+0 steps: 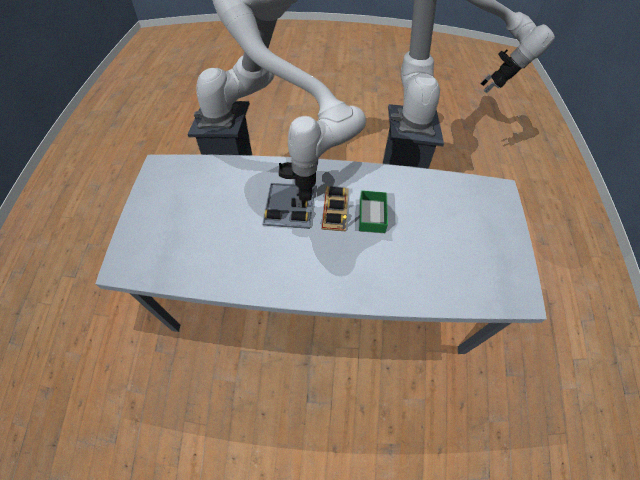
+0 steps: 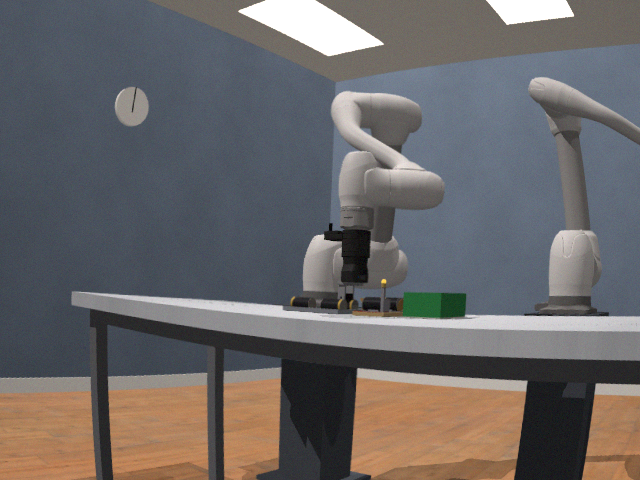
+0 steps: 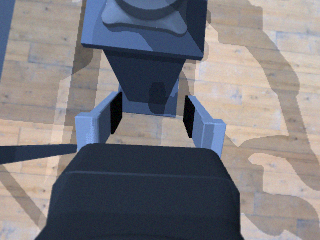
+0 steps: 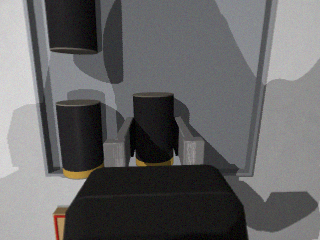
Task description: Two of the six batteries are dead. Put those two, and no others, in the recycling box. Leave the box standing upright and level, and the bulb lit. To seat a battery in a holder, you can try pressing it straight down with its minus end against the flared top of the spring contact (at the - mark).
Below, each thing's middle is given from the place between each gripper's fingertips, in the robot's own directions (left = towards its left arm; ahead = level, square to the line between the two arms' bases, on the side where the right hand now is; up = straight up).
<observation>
Right now the grey tray point(image 1: 279, 197) is 4 cm to the right of my right hand and 3 cm below it. From my right hand the other things lie so: green recycling box point(image 2: 415, 305): 4 cm ahead, 28 cm to the left, 2 cm below.
My left hand is 60 cm short of the green recycling box, 56 cm to the left of it and 25 cm above it. From my left hand the other things lie so: grey tray 88 cm to the right, 57 cm ahead, 26 cm below.
</observation>
